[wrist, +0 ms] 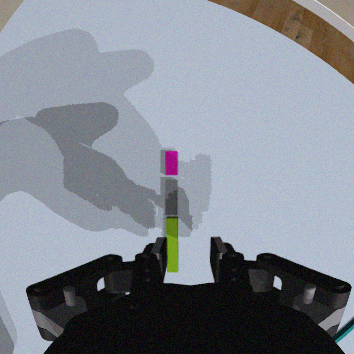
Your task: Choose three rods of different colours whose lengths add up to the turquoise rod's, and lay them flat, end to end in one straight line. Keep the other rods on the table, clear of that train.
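Frame: origin at the arm's base, x right, y back, z down, level; millimetres.
Where they show: gripper, between the fingertips: point(188, 249).
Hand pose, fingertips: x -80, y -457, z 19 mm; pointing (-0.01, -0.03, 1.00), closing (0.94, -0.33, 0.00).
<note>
Things, the pixels of their top centre, and the offset from my fingertips. Level surfaces: height alone.
- magenta rod, centre of its top: point(170, 162) dx -35, dy -57, dz +28 mm
- grey rod, centre of its top: point(170, 197) dx -26, dy -29, dz +28 mm
- lime green rod, centre of its top: point(171, 245) dx -11, dy +11, dz +28 mm
- thin teal strip, centre of its top: point(342, 335) dx +255, dy +83, dz +28 mm
- pale blue table top, height of its surface: dz +38 mm
A magenta rod point(171, 163), a grey rod point(171, 196) and a lime green rod point(172, 250) lie flat in one straight line, running from the middle of the wrist view down toward the gripper. The grey one is between the other two and is in shadow. A thin pale line shows between magenta and grey; grey and green look very close, and I cannot tell whether they touch. My gripper point(188, 249) is open with nothing held, above the green rod, which shows nearer the left finger. The turquoise rod cannot be made out for certain.
A thin teal strip point(345, 330) shows at the lower right edge, partly hidden by the gripper. The pale blue table top point(270, 150) carries the arm's broad shadows on the left. A wooden floor point(300, 27) lies beyond its curved edge at the top right.
</note>
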